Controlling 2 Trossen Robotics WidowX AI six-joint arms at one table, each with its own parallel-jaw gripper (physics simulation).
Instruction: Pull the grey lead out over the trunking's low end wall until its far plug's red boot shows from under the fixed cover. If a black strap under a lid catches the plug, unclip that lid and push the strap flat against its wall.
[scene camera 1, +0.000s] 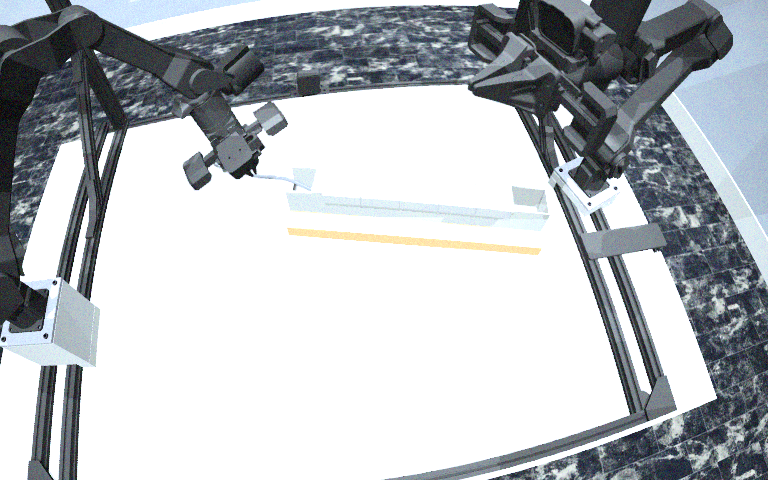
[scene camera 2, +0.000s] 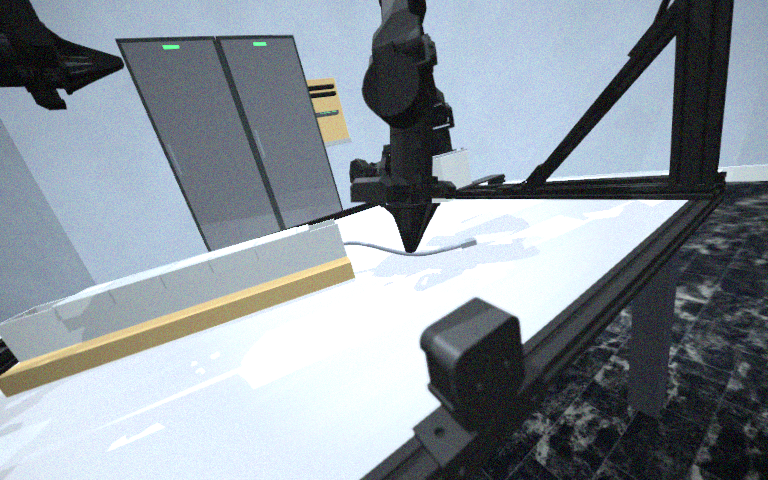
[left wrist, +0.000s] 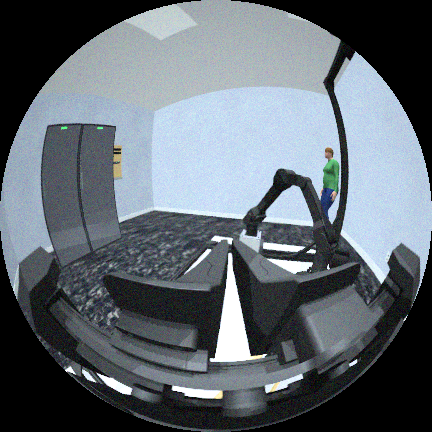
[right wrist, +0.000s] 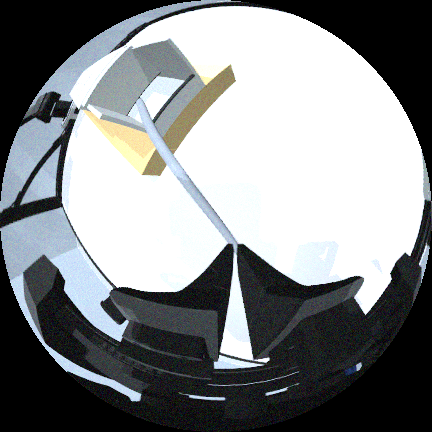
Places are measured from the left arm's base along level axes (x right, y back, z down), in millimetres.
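Pixels of known places: left gripper, fingertip midpoint: (scene camera 1: 471, 88) (scene camera 2: 122, 62) (left wrist: 229, 244); right gripper, fingertip midpoint: (scene camera 1: 254, 174) (scene camera 2: 410, 252) (right wrist: 234, 248); left arm's base at its link origin: (scene camera 1: 588, 179) (right wrist: 67, 109); right arm's base at its link origin: (scene camera 1: 29, 311) (scene camera 2: 440, 154) (left wrist: 250, 233).
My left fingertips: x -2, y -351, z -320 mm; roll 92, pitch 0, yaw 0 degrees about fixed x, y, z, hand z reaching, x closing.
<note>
For each thing: its top centre in the pictures, then the offset to it from my left fingertips. "spot": a spot on its surface instead. Level surfaces: height alone.
- pale trunking at its top centre: (scene camera 1: 422, 186) (scene camera 2: 189, 261) dx +98, dy +44, dz +284 mm
- grey lead at a spot on its surface: (right wrist: 202, 196) (scene camera 2: 380, 246) (scene camera 1: 269, 177) spot: dx +267, dy -144, dz +336 mm
- end at a spot on its surface: (scene camera 2: 468, 243) spot: dx +368, dy -210, dz +355 mm
- white table at its surface level: dz +361 mm
The pale trunking (scene camera 1: 390, 208) (scene camera 2: 198, 283) (right wrist: 112, 80) lies along a yellow strip (scene camera 1: 413, 241) (scene camera 2: 181, 323) (right wrist: 191, 120). The grey lead (scene camera 1: 274, 177) (scene camera 2: 370, 245) (right wrist: 202, 196) comes out over one end wall. My right gripper (scene camera 1: 253, 172) (scene camera 2: 411, 250) (right wrist: 234, 248) is shut on the lead beyond that wall, low over the table; a short length with the lead's near end (scene camera 2: 468, 243) extends past the fingers. My left gripper (scene camera 1: 471, 87) (scene camera 2: 121, 63) (left wrist: 229, 244) is shut and empty, raised well away from the trunking. The red boot and black strap cannot be made out.
Dark frame rails (scene camera 1: 600, 316) (scene camera 2: 611, 266) edge the white table (scene camera 1: 339, 350) (scene camera 2: 317, 396). A black camera box (scene camera 2: 472, 356) sits on the near rail in scene camera 2. Dark cabinets (scene camera 2: 226, 141) (left wrist: 82, 185) and a person in green (left wrist: 330, 175) stand beyond the table.
</note>
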